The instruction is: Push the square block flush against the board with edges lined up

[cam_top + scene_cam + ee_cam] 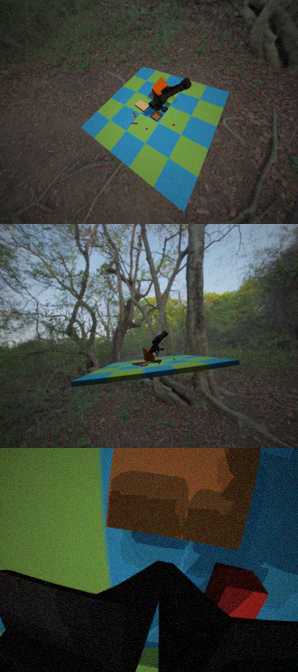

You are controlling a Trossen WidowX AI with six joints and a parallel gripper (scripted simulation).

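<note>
Right now the square block is 50 mm below my gripper tip, 50 mm ahead of it and 10 mm to the right of it. Also, from my gripper tip: board (240 mm to the right, 50 mm below, 40 mm ahead); small red cube (60 mm to the right, 50 mm below, 40 mm behind).
</note>
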